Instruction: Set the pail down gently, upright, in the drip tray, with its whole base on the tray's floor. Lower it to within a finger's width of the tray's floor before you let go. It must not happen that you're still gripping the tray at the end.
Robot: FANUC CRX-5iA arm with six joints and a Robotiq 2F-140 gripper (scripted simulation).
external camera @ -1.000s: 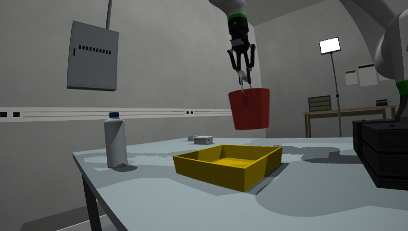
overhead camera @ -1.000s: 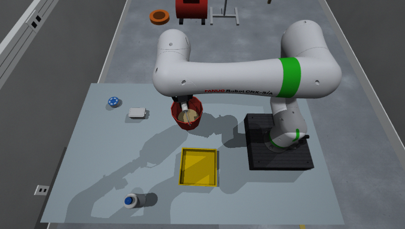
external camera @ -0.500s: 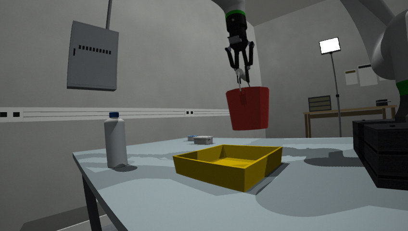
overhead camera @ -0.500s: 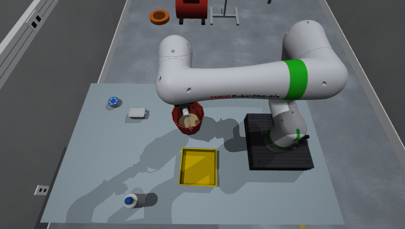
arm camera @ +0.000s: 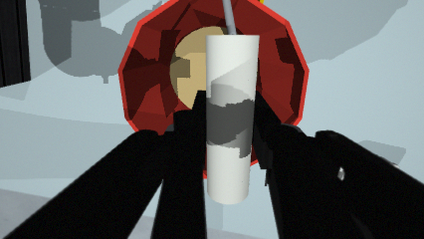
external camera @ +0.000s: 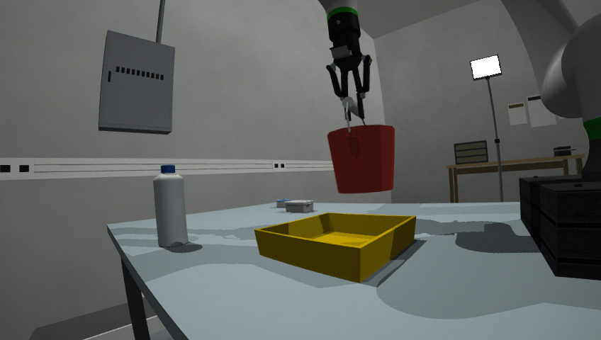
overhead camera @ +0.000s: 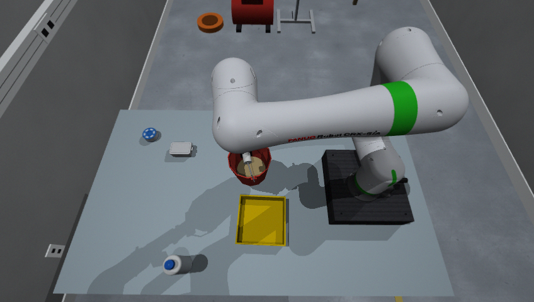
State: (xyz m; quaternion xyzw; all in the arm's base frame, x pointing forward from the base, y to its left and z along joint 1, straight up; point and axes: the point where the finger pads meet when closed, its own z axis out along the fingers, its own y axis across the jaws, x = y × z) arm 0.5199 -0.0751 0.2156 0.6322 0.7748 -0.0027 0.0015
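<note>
The red pail lies 1 cm behind my hand and 9 cm below it. The rest, counted from my hand: yellow drip tray (6 cm behind, 21 cm to the left, 30 cm below); small grey box (36 cm ahead, 16 cm to the right, 29 cm below); white handle grip (3 cm below).
</note>
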